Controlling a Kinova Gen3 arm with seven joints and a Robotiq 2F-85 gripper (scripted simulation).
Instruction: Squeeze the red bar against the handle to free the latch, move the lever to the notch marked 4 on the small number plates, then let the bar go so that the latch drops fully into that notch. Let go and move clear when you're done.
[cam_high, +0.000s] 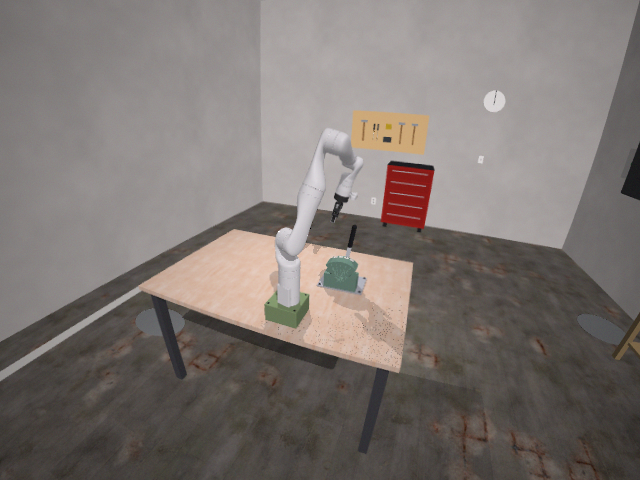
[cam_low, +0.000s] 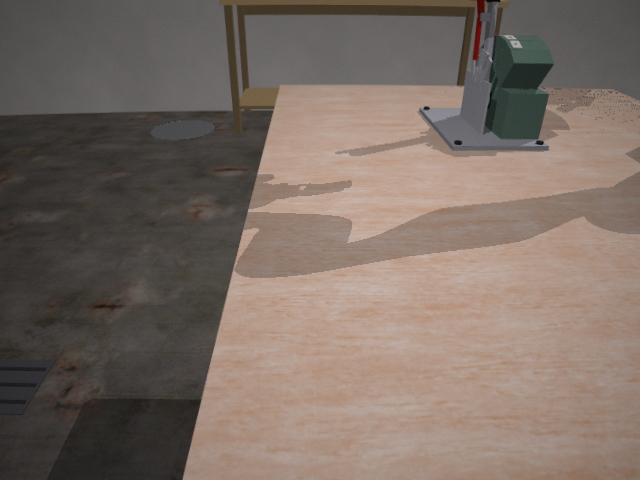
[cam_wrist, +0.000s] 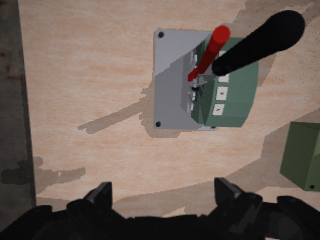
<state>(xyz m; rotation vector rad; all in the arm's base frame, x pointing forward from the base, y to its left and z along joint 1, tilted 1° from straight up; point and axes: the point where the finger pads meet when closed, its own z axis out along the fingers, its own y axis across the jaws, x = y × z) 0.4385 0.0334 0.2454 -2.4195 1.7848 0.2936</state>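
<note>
My gripper is now 30 mm past the red bar, 120 mm to the left of it and 140 mm above it.
</note>
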